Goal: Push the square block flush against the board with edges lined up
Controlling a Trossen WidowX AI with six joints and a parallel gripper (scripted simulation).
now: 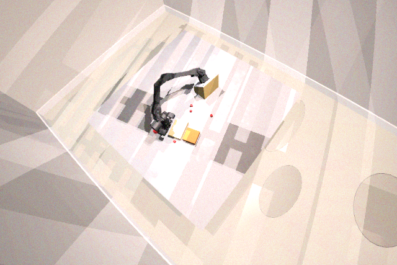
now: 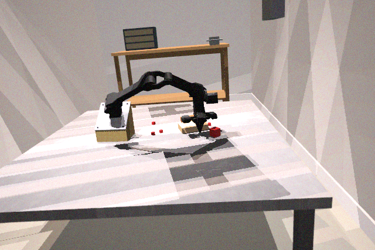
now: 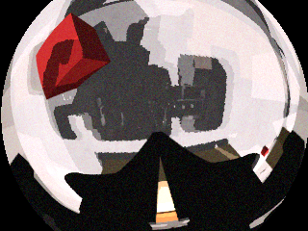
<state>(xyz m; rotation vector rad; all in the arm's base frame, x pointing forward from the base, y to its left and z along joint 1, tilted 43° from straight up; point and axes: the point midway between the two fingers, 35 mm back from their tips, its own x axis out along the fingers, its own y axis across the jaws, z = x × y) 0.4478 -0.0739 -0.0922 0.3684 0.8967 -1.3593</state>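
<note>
Right now my gripper tip is 7 cm to the right of the board, 4 cm past it and 1 cm below it. Round my gripper tip: orange square block 19 cm to the left, 7 cm behind, 1 cm above; red cube 8 cm ahead, 5 cm to the right, 2 cm above.
</note>
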